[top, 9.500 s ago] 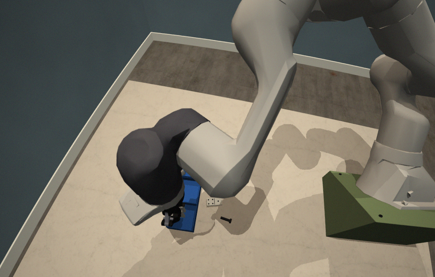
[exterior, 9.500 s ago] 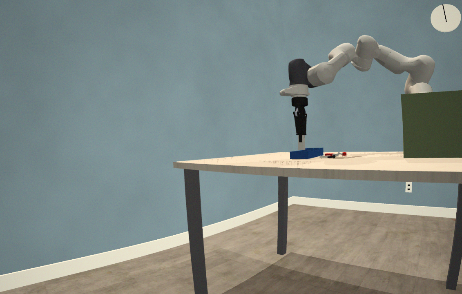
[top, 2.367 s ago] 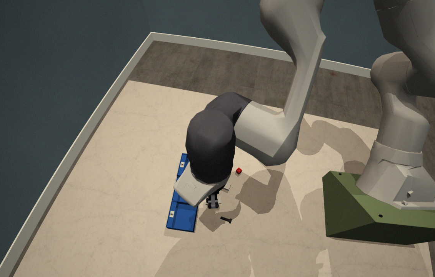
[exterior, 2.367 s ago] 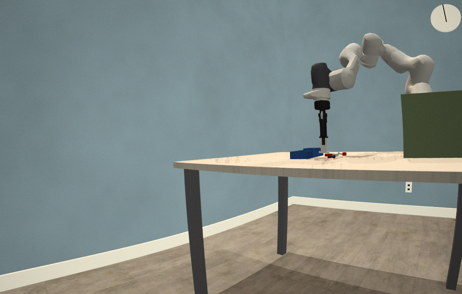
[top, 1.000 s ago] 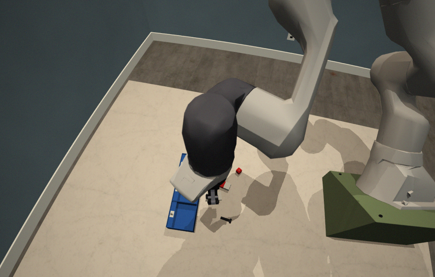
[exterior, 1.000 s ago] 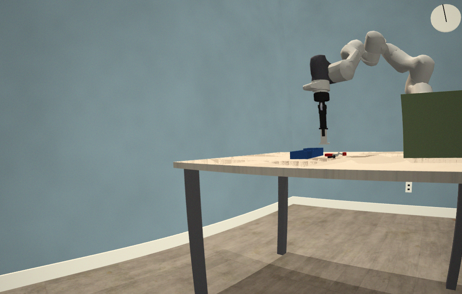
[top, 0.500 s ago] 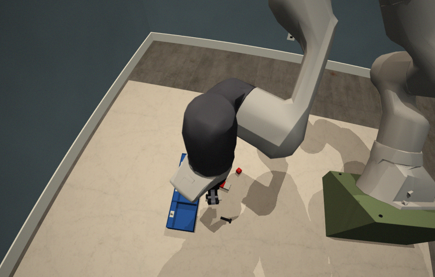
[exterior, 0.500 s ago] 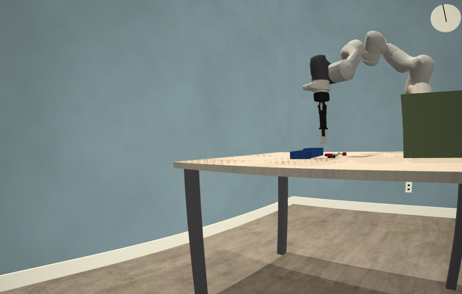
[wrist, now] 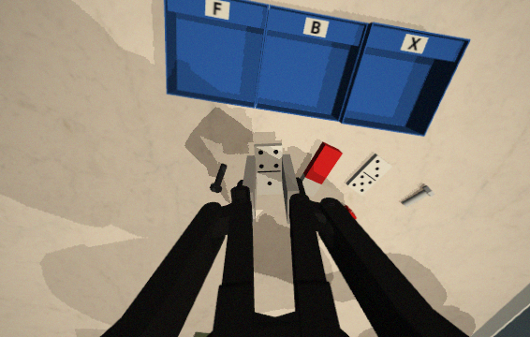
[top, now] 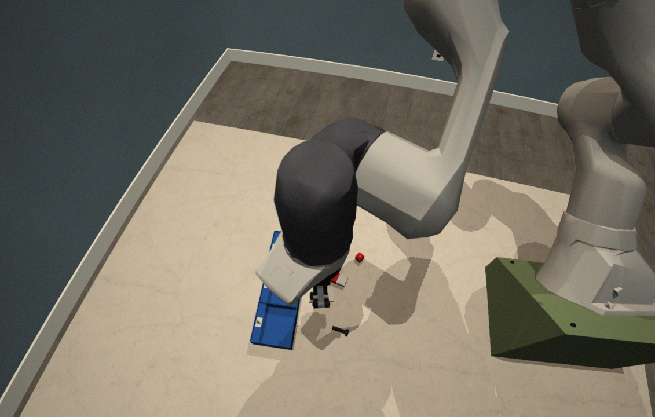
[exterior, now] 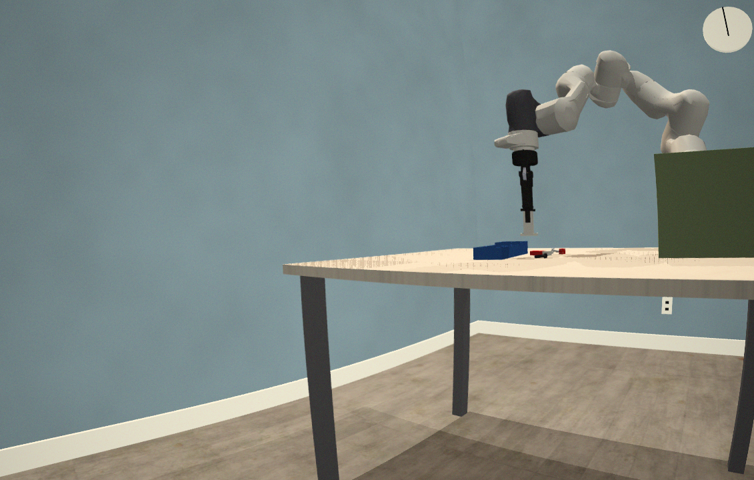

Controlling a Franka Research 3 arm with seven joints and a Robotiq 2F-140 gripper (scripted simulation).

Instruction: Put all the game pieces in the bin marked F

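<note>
My gripper is now 3 cm above the white domino. Also, from my hand: red block 2 cm behind, 6 cm to the right, 9 cm below; then blue three-part bin 9 cm ahead, 2 cm to the right, 8 cm below; then black bolt 6 cm behind, 5 cm to the left, 9 cm below.
</note>
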